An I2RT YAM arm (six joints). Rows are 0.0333 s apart.
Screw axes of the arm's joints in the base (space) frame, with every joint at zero. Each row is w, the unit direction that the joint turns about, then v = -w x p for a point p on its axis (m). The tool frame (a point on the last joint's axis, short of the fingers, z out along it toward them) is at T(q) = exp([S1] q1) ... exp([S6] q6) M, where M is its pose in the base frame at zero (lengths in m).
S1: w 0 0 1 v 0 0 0
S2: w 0 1 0 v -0.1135 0 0.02
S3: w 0 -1 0 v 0.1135 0 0.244
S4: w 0 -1 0 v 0.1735 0 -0.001
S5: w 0 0 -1 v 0 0.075 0
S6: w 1 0 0 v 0 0.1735 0
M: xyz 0.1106 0 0.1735 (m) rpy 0 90 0 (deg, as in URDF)
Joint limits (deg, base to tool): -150..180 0..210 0..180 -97..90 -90..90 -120..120
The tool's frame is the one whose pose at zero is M.
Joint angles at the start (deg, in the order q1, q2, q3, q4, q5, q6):
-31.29 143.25 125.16 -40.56 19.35 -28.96
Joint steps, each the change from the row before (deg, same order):
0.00 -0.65 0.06 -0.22 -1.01 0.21
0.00 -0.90 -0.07 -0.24 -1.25 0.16
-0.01 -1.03 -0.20 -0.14 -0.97 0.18
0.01 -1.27 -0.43 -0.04 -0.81 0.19
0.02 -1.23 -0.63 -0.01 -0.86 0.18
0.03 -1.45 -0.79 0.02 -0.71 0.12
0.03 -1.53 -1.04 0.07 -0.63 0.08
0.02 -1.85 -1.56 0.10 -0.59 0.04
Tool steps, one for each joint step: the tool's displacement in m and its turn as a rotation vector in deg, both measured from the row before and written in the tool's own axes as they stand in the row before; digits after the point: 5 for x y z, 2 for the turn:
-0.00154 -0.00223 -0.00523 -0.66 -0.89 0.37
-0.00173 -0.00262 -0.00677 -0.83 -1.09 0.34
-0.00167 -0.00291 -0.00736 -0.53 -1.04 0.39
-0.00168 -0.00303 -0.00854 -0.35 -1.07 0.40
-0.00104 -0.00209 -0.00757 -0.50 -0.92 0.32
-0.00105 -0.00230 -0.00880 -0.33 -0.93 0.26
-0.00041 -0.00182 -0.00856 -0.31 -0.79 0.19
0.00075 -0.00141 -0.00924 -0.35 -0.62 0.11

